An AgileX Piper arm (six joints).
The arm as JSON. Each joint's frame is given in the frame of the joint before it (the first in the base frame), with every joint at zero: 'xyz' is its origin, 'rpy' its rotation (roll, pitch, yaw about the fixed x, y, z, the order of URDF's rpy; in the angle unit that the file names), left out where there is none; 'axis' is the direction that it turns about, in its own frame. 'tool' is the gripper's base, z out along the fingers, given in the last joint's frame.
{
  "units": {
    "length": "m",
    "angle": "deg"
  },
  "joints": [
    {
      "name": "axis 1",
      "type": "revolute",
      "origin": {
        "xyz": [
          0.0,
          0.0,
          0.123
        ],
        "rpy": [
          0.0,
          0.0,
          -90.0
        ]
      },
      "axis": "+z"
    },
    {
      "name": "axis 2",
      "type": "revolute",
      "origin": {
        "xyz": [
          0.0,
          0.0,
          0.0
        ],
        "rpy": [
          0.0,
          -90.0,
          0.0
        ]
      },
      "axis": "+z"
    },
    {
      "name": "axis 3",
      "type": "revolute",
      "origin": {
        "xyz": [
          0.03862,
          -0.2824,
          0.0
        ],
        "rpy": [
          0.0,
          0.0,
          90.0
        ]
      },
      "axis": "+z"
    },
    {
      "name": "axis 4",
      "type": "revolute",
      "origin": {
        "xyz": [
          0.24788,
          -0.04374,
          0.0
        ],
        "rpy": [
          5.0,
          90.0,
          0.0
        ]
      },
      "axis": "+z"
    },
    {
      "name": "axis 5",
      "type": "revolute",
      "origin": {
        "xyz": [
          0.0,
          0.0,
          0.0
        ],
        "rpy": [
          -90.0,
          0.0,
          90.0
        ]
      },
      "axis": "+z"
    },
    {
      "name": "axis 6",
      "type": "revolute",
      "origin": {
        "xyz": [
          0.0,
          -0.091,
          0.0
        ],
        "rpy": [
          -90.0,
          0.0,
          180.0
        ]
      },
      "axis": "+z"
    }
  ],
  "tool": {
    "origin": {
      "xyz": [
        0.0,
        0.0,
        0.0
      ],
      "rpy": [
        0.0,
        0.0,
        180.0
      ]
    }
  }
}
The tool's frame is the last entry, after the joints.
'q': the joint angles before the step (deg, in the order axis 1, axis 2, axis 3, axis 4, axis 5, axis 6). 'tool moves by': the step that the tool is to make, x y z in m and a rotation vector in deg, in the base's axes. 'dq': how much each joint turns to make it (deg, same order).
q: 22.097, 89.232, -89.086, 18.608, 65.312, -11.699
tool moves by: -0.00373, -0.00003, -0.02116, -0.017, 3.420, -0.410
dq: 0.000, -0.422, 4.937, 1.251, -1.418, 0.000
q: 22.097, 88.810, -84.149, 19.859, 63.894, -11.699
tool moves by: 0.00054, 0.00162, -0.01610, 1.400, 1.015, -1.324
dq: -0.001, 0.000, 3.795, 1.716, -3.614, -0.001
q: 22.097, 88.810, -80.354, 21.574, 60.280, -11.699
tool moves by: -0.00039, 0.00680, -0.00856, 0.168, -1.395, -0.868
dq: 1.524, -0.001, 2.133, -0.814, -4.120, 1.171
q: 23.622, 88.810, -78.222, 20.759, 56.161, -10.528
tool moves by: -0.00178, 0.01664, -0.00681, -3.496, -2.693, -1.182
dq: 4.482, 0.837, 0.386, -7.442, -3.817, 6.414
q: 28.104, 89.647, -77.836, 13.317, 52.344, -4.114
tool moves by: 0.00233, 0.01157, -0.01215, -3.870, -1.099, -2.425
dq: 3.159, 1.832, 0.274, -7.761, -2.124, 7.429
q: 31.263, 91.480, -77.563, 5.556, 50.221, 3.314
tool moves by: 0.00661, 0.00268, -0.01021, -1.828, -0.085, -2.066
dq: 0.511, 1.783, 0.000, -3.472, -1.085, 3.602
